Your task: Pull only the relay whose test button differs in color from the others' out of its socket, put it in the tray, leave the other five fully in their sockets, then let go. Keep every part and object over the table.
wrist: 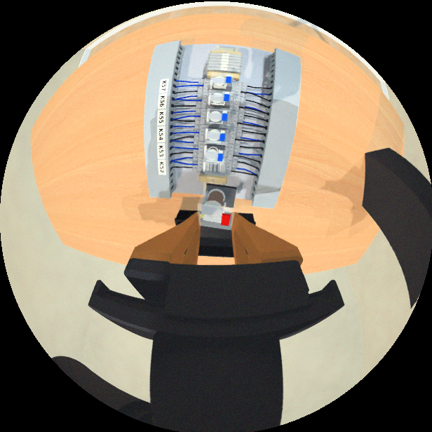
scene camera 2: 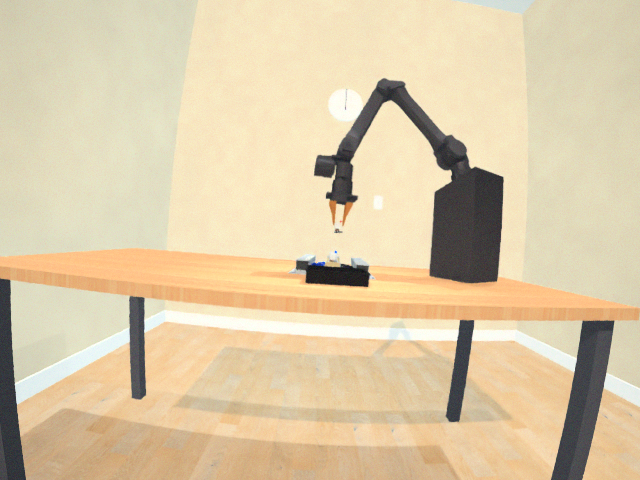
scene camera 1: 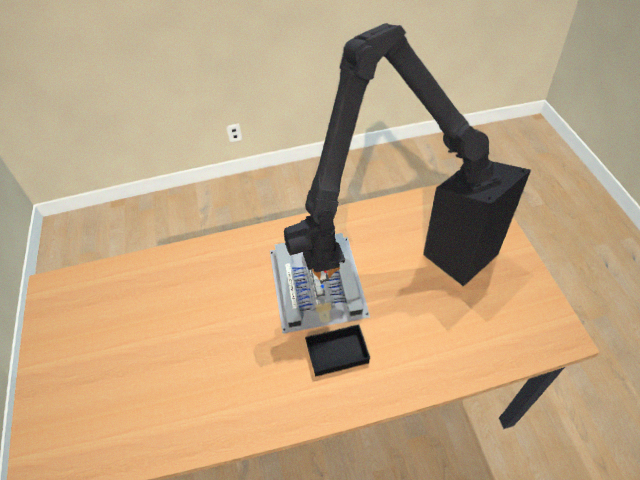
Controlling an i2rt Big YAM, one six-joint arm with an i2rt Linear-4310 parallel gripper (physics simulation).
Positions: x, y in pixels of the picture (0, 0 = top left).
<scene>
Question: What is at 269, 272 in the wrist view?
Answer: My gripper.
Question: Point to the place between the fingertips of my gripper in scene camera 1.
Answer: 323, 277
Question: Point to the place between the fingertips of my gripper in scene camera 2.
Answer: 338, 225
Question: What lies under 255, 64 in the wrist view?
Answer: A grey panel.
</scene>
